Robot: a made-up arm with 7 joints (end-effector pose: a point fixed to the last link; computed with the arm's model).
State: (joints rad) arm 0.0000 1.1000 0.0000 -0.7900 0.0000 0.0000 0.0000
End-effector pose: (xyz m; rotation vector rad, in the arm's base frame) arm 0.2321 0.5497 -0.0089 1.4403 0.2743 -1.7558
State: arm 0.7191 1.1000 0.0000 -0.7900 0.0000 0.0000 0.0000
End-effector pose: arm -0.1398 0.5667 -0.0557 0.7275 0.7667 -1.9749
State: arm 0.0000 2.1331 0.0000 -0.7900 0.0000 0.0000 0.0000
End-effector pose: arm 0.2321 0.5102 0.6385 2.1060 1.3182 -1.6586
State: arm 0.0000 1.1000 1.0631 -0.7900 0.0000 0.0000 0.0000
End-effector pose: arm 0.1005 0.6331 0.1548 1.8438 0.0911 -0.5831
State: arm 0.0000 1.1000 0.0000 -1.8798 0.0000 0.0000 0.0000
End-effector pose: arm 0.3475 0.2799 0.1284 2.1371 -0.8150 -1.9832
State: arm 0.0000 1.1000 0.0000 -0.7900 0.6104 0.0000 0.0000
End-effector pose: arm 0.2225 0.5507 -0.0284 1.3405 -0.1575 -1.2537
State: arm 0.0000 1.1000 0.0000 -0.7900 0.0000 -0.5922 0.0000
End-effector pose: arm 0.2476 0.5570 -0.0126 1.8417 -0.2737 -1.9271
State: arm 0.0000 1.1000 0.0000 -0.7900 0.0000 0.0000 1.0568
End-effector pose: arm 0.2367 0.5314 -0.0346 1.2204 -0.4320 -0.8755
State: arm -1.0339 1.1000 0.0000 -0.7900 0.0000 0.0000 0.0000
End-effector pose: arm 0.5126 0.3971 0.4103 2.2410 -0.5178 -1.0955
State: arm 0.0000 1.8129 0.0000 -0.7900 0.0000 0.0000 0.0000
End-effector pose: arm 0.2321 0.5951 0.4471 1.9176 0.9736 -1.7347
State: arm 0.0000 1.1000 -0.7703 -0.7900 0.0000 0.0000 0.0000
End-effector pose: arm 0.1833 0.4770 -0.1518 0.8697 0.3915 -2.5057
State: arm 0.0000 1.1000 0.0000 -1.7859 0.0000 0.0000 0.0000
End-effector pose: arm 0.3514 0.3058 0.1152 2.0852 -0.7070 -1.9799
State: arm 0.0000 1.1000 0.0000 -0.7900 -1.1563 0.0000 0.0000
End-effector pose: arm 0.2598 0.5250 0.0041 -1.2919 -1.2436 2.4940
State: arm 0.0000 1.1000 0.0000 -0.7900 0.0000 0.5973 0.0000
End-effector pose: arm 0.2238 0.5359 -0.0019 1.0019 0.7291 -1.4953
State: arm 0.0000 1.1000 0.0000 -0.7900 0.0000 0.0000 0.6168
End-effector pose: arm 0.2319 0.5412 -0.0261 1.3391 -0.1617 -1.2483
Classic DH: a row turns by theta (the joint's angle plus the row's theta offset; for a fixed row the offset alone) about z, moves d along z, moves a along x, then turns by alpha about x. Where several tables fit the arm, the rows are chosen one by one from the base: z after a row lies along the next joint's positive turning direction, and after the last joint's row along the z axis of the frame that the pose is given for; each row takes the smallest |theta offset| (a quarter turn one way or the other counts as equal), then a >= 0, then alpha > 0; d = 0 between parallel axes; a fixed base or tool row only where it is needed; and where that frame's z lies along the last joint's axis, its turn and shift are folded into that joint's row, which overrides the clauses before.
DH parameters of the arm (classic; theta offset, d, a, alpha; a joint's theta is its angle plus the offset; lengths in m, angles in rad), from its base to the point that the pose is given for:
base (fixed): 0 0.2909 -0.02 -1.2217
joint 1: -1.5708 -0.0413 0.0034 -1.5708
joint 2: 1.2217 0.03 0.01 1.5708
joint 3: 1.5708 -0.41 0.03 -1.5708
joint 4: 0 -0.01 -0.02 1.5708
joint 5: 0 -0.31 0.01 -1.5708
joint 6: 0 0.02 0 1.5708
joint 7: -0.3218 0 -0.0316 0
tool (fixed): -1.249 0 0 0

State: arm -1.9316 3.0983 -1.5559 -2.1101 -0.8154 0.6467 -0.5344
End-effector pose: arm -0.1567 0.3001 0.4124 1.3141 2.6021 -0.9615
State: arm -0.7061 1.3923 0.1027 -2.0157 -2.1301 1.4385 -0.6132
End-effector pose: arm 0.3212 0.1402 0.4400 1.5950 1.8267 1.0916
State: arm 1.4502 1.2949 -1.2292 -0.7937 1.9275 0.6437 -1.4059
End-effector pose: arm -0.5676 0.4191 0.2831 -1.6943 0.7927 -1.3281
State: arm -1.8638 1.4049 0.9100 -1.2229 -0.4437 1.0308 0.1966
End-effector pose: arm -0.0250 0.4229 0.6626 1.4915 -1.0953 0.6956
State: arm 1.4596 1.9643 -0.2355 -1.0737 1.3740 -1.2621 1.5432
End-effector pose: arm -0.0413 0.6142 0.1613 0.5727 -0.9649 -0.7409
